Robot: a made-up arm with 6 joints. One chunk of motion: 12 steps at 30 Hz.
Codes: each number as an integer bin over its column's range. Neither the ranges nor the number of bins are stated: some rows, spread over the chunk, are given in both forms.
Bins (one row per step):
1: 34 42 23 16 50 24
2: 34 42 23 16 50 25
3: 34 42 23 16 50 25
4: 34 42 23 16 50 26
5: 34 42 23 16 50 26
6: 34 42 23 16 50 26
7: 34 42 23 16 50 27
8: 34 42 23 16 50 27
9: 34 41 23 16 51 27
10: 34 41 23 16 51 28
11: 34 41 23 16 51 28
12: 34 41 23 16 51 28
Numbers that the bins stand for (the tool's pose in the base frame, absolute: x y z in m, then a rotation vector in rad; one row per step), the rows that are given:
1: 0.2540 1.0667 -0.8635 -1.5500 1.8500 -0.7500
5: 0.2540 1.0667 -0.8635 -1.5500 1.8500 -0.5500
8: 0.2540 1.0667 -0.8635 -1.5500 1.8500 -0.4500
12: 0.2540 0.9651 -0.8635 -1.5500 1.9500 -0.3500
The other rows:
2: 0.2540 1.0667 -0.8635 -1.5500 1.8500 -0.6500
3: 0.2540 1.0667 -0.8635 -1.5500 1.8500 -0.6500
4: 0.2540 1.0667 -0.8635 -1.5500 1.8500 -0.5500
6: 0.2540 1.0667 -0.8635 -1.5500 1.8500 -0.5500
7: 0.2540 1.0667 -0.8635 -1.5500 1.8500 -0.4500
9: 0.2540 0.9651 -0.8635 -1.5500 1.9500 -0.4500
10: 0.2540 0.9651 -0.8635 -1.5500 1.9500 -0.3500
11: 0.2540 0.9651 -0.8635 -1.5500 1.9500 -0.3500

